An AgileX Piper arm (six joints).
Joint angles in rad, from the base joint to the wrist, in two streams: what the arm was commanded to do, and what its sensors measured. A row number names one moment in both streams.
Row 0, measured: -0.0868, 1.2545, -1.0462, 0.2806, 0.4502, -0.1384
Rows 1 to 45, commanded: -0.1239, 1.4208, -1.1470, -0.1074, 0.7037, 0.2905; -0.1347, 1.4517, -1.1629, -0.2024, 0.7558, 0.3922; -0.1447, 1.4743, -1.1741, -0.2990, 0.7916, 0.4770; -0.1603, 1.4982, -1.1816, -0.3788, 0.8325, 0.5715; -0.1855, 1.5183, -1.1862, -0.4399, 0.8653, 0.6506; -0.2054, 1.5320, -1.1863, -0.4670, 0.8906, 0.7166; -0.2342, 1.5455, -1.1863, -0.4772, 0.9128, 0.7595; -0.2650, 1.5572, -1.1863, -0.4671, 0.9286, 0.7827; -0.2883, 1.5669, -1.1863, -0.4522, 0.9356, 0.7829; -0.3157, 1.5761, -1.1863, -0.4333, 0.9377, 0.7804; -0.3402, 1.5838, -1.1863, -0.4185, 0.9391, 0.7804; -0.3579, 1.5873, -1.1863, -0.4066, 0.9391, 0.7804; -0.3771, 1.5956, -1.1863, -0.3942, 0.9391, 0.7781; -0.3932, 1.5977, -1.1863, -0.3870, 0.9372, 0.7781; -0.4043, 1.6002, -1.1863, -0.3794, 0.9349, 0.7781; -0.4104, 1.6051, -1.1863, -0.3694, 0.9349, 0.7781; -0.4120, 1.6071, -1.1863, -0.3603, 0.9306, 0.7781; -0.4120, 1.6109, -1.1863, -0.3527, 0.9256, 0.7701; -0.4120, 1.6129, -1.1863, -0.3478, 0.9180, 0.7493; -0.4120, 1.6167, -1.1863, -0.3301, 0.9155, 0.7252; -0.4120, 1.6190, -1.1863, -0.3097, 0.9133, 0.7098; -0.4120, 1.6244, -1.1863, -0.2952, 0.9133, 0.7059; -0.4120, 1.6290, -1.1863, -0.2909, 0.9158, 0.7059; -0.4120, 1.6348, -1.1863, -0.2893, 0.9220, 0.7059; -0.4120, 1.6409, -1.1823, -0.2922, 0.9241, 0.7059; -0.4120, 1.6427, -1.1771, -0.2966, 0.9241, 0.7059; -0.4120, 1.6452, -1.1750, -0.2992, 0.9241, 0.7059; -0.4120, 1.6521, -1.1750, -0.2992, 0.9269, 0.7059; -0.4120, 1.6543, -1.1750, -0.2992, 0.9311, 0.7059; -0.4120, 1.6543, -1.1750, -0.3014, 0.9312, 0.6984; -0.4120, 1.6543, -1.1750, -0.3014, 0.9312, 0.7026; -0.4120, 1.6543, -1.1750, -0.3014, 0.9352, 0.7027; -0.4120, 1.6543, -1.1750, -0.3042, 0.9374, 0.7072; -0.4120, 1.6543, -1.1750, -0.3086, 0.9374, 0.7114; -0.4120, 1.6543, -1.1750, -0.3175, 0.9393, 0.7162; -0.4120, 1.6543, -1.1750, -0.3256, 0.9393, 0.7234; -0.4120, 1.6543, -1.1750, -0.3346, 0.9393, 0.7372; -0.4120, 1.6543, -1.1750, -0.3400, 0.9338, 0.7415; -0.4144, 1.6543, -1.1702, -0.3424, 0.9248, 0.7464; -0.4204, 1.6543, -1.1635, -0.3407, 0.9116, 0.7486; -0.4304, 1.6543, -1.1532, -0.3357, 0.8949, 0.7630; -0.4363, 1.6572, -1.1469, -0.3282, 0.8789, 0.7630; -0.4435, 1.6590, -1.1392, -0.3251, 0.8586, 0.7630; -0.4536, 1.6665, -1.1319, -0.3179, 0.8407, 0.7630; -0.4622, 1.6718, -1.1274, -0.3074, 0.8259, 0.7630
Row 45, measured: -0.4303, 1.6599, -1.1541, -0.3175, 0.8640, 0.7512
